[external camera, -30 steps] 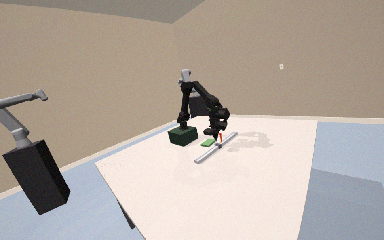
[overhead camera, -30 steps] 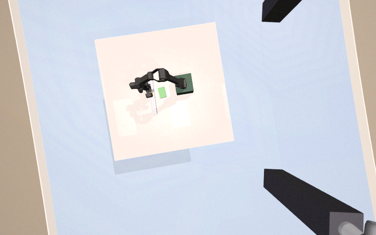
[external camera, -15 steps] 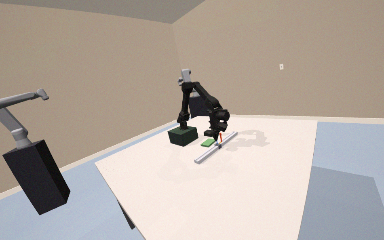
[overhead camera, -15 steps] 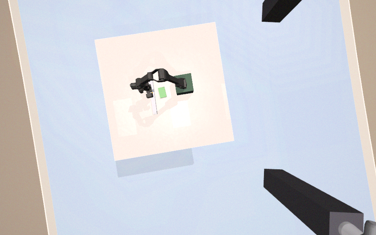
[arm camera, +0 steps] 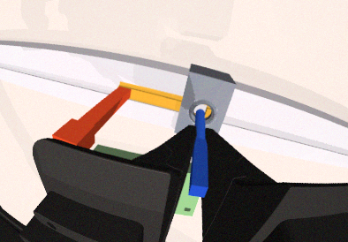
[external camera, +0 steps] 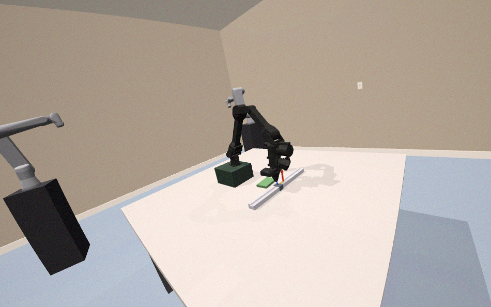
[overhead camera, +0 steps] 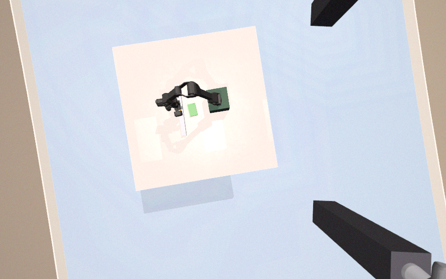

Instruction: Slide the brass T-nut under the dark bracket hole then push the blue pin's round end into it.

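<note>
Now: gripper tip right at the blue pin. The rest, counted from my gripper tip: brass T-nut (2 cm to the left, 1 cm above); aluminum rail (3 cm below, 1 cm to the left, 1 cm ahead); green tray (11 cm behind, 4 cm below, 2 cm to the right).
</note>
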